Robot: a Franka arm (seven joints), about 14 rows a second.
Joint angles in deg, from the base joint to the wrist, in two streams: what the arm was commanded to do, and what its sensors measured. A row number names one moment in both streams.
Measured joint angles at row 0:
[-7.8, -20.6, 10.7, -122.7, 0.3, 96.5, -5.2]
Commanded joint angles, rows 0 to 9:
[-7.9, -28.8, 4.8, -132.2, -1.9, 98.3, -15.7]
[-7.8, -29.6, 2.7, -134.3, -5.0, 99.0, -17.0]
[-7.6, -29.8, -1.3, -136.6, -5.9, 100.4, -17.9]
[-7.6, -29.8, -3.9, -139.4, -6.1, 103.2, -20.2]
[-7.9, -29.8, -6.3, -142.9, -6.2, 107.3, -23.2]
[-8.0, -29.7, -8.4, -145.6, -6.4, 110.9, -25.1]
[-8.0, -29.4, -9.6, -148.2, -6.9, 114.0, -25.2]
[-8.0, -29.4, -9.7, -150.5, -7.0, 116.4, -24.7]
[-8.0, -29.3, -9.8, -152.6, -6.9, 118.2, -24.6]
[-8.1, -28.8, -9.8, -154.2, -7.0, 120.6, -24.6]
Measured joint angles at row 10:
[-8.3, -27.9, -9.9, -151.4, -6.6, 117.2, -23.9]
